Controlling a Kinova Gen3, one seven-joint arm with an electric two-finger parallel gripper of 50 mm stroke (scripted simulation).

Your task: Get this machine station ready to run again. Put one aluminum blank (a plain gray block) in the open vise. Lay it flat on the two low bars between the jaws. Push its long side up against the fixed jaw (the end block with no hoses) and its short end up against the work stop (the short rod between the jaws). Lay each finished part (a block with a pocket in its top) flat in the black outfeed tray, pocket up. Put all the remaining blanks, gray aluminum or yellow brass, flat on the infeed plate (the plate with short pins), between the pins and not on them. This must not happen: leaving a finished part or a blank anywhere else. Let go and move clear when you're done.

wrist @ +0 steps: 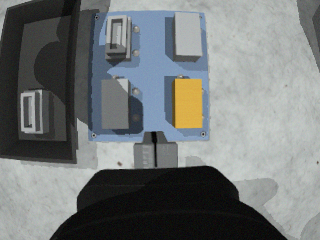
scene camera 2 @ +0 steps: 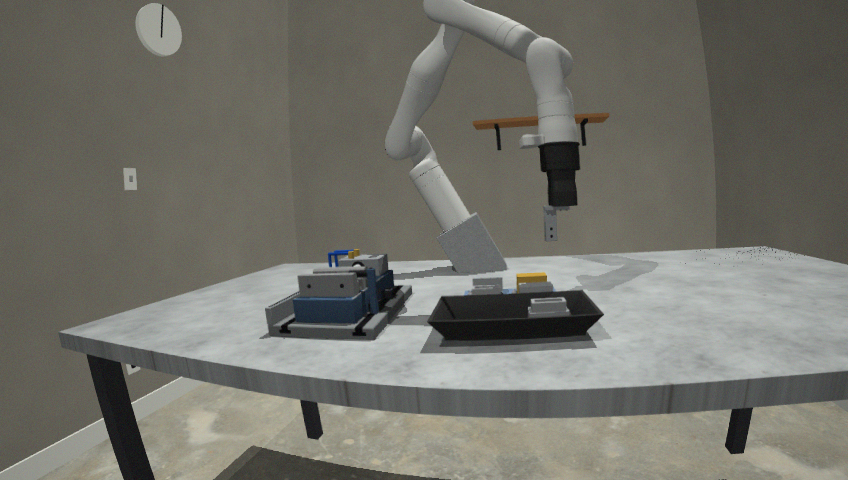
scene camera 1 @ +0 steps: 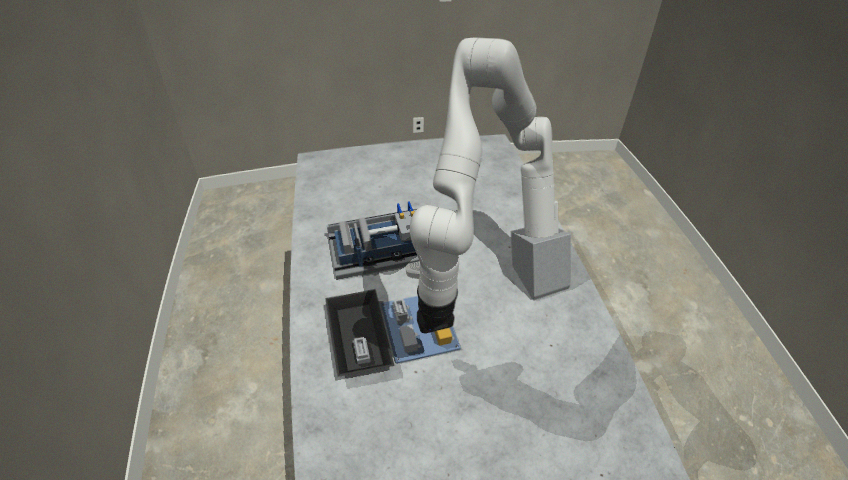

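I can see my gripper in the wrist view (153, 143), and scene camera 1 shows it to me as well, as does scene camera 2. On my gripper, the point (scene camera 1: 426, 316) and the point (scene camera 2: 576, 166) are the same spot.
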